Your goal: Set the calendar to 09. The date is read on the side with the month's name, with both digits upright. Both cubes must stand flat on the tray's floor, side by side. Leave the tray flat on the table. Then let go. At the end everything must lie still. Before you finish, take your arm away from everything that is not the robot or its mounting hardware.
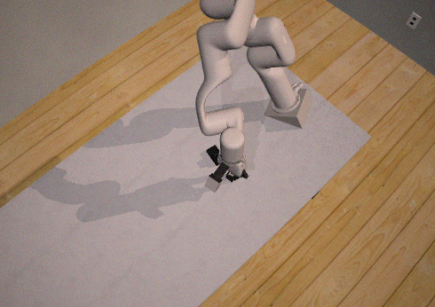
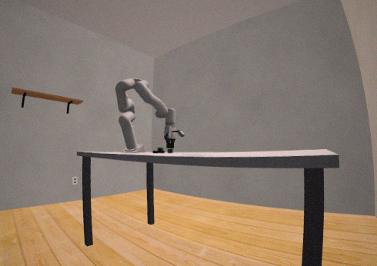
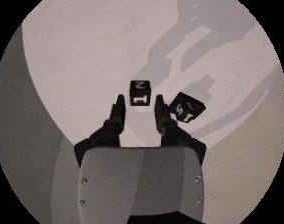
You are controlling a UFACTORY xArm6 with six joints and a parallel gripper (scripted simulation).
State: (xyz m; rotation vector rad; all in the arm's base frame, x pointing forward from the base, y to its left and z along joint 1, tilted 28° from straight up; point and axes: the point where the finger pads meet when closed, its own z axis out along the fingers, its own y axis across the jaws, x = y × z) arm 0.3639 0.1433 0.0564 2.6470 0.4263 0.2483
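Right now the black date cube is 40 mm below my hand. Also, from my hand: black cube: 90 mm to the right, 30 mm below, 10 mm behind.
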